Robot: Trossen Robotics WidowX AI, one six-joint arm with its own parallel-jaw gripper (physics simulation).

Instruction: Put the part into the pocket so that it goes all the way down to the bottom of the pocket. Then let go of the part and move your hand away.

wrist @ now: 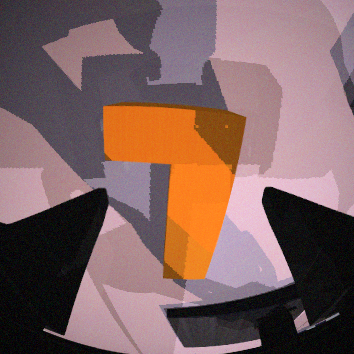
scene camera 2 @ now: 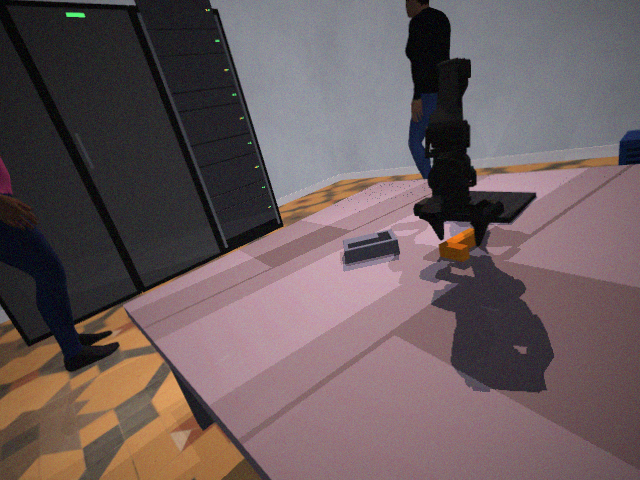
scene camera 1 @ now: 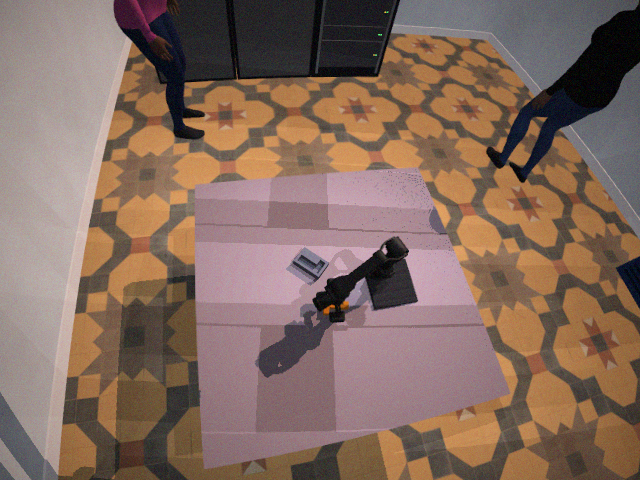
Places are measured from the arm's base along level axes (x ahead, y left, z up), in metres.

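Pixels of known places: gripper, fingertip midpoint: point(wrist: 186, 195) point(scene camera 2: 459, 242) point(scene camera 1: 333, 305); arm's base, link origin: point(wrist: 274, 318) point(scene camera 1: 380, 273).
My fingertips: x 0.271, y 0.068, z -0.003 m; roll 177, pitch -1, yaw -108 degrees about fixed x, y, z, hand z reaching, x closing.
Observation:
Ahead of a thing's pixels: the offset from my fingertips to its middle. Level surfaces: height alone.
The orange L-shaped part @(0.013 m left, 0.005 m back, 0.006 m down) point(scene camera 1: 338, 306) point(scene camera 2: 454, 251) point(wrist: 200, 200) lies flat on the table, apart from the pocket block. The grey block with the pocket @(0.227 m right, 0.021 m ahead, 0.002 m down) point(scene camera 1: 322, 268) point(scene camera 2: 371, 253) stands on the table, to the left of the part in scene camera 2; its L-shaped pocket is empty. The block does not show in the wrist view. My gripper point(scene camera 1: 328, 310) point(scene camera 2: 460, 240) point(wrist: 186, 195) is open and low over the part, pointing down. In the wrist view the part's long leg lies between the two spread fingers, with a gap on each side, and its short leg is farther ahead.
The arm's dark base plate point(scene camera 1: 393, 289) point(scene camera 2: 511, 202) point(wrist: 215, 327) lies on the pink table @(0.021 m down) point(scene camera 1: 232, 361) point(scene camera 2: 289, 335) behind the part in scene camera 2. The arm's shadow falls across the table. Two people and dark server cabinets point(scene camera 1: 273, 41) point(scene camera 2: 82, 129) stand beyond the table.

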